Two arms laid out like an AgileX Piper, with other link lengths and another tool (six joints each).
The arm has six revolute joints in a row. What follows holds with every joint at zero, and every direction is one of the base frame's.
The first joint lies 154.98 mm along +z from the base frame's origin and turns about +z.
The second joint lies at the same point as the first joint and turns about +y.
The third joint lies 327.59 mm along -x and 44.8 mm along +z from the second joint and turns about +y.
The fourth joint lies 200.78 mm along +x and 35.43 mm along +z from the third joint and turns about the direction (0.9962, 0, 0.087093).
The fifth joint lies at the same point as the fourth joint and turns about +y.
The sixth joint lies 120.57 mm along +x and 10.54 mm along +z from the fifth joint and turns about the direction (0.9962, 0, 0.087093).
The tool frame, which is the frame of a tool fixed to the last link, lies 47.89 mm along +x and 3 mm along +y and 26.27 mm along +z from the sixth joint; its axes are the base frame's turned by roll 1.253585, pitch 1.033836 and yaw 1.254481 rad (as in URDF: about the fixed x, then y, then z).
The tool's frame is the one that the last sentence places.
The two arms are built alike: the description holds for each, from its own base.
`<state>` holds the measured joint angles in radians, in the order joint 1, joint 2, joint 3, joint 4, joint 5, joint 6, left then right.
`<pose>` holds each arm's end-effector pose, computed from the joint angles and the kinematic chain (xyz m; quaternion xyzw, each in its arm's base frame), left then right.
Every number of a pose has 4 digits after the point. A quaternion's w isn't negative.
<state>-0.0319 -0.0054 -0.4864 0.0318 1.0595 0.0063 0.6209 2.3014 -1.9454 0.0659 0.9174 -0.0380</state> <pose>-0.0056 0.0074 0.2647 0.2364 0.8016 0.1299 0.5336 0.4299 0.3221 0.1825 -0.0533 0.9723 0.1268 0.1888</pose>
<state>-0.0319 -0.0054 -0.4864 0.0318 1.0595 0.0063 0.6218 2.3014 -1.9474 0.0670 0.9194 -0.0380</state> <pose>-0.0056 0.0074 0.2647 0.2364 0.8016 0.1299 0.5336 0.4296 0.3227 0.1829 -0.0535 0.9723 0.1273 0.1884</pose>
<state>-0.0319 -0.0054 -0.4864 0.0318 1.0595 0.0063 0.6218 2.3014 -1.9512 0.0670 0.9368 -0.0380</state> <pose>-0.0056 0.0074 0.2647 0.2364 0.8016 0.1299 0.5336 0.4280 0.3217 0.1825 -0.0541 0.9738 0.1240 0.1827</pose>
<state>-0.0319 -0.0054 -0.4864 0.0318 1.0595 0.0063 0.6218 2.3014 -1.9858 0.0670 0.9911 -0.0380</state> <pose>-0.0056 0.0074 0.2647 0.2364 0.8016 0.1299 0.5336 0.4262 0.3209 0.1879 -0.0557 0.9758 0.1195 0.1742</pose>
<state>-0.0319 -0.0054 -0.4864 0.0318 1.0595 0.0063 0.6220 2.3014 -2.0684 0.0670 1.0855 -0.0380</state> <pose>-0.0056 0.0074 0.2647 0.2364 0.8016 0.1299 0.5336 0.4256 0.3214 0.2038 -0.0588 0.9769 0.1176 0.1687</pose>
